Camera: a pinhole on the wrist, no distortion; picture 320 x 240 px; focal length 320.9 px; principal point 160.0 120.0 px. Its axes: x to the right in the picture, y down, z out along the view. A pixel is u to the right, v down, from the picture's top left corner.
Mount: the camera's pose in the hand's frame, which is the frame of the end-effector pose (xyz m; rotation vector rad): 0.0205 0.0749 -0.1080 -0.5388 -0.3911 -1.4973
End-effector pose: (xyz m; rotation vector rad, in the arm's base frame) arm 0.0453 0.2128 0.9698 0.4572 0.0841 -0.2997
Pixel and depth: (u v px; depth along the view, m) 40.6 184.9 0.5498
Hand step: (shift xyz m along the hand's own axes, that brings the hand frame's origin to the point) 0.1669 0.5519 0.2200
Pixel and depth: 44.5 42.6 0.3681
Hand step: -0.0438 0.3917 0.1296
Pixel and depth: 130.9 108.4 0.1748
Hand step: 0.0279 0.1861 0.0277
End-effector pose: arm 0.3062 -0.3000 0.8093 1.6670 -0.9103 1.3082
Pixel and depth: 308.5 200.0 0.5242
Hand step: 0.2055 0.1672 0.4469
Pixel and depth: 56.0 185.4 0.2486
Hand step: 0.0877 0.2807 0.0469
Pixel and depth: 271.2 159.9 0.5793
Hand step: 0.1497 0.2332 0.4745
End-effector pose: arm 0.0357 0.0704 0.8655 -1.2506 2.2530 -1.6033
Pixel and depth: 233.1 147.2 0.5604
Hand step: 0.1202 0.2832 0.4204
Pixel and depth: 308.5 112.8 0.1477
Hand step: 0.0327 0.1012 0.0522
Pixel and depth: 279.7 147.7 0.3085
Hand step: 0.0780 0.1525 0.2079
